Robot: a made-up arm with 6 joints.
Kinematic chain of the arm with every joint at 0, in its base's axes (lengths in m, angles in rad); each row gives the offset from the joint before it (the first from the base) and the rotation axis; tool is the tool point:
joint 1: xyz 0 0 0.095 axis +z
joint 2: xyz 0 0.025 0 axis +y
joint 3: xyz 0 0 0.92 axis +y
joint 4: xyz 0 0 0.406 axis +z
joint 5: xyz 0 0 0 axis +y
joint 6: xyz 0 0 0.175 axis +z
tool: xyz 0 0 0
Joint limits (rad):
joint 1: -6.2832..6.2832
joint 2: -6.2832..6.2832
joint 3: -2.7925..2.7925
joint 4: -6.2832..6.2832
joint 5: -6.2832..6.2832
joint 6: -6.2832..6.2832
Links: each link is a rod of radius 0.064 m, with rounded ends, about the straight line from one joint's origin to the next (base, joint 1, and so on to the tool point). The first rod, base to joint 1, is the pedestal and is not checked.
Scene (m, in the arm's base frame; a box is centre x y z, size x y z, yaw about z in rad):
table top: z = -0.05
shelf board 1: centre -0.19 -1 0.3 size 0.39 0.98 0.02 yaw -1.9
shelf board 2: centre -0.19 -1 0.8 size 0.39 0.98 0.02 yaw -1.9
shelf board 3: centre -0.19 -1 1.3 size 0.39 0.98 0.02 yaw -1.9
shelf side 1: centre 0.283 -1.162 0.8 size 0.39 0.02 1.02 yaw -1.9
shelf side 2: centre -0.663 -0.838 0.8 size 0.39 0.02 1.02 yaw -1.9
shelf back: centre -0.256 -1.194 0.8 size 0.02 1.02 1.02 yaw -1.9
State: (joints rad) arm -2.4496 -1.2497 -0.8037 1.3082 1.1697 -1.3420
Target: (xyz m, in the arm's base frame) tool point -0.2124 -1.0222 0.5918
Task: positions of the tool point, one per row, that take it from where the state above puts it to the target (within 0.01 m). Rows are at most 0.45 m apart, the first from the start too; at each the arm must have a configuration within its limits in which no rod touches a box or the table.
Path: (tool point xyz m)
1: 1.2216 0.3105 0.2754
2: 1.1792 -0.0705 0.3444
3: 1.0146 -0.3948 0.4081
4: 0.7608 -0.6237 0.4655
5: 0.4630 -0.7344 0.5158
6: 0.1703 -0.7240 0.5582
7: -0.0712 -0.6088 0.5918
8: -0.0982 -0.7665 0.5918
9: -0.1465 -0.9061 0.5923
10: -0.2124 -1.0222 0.5918

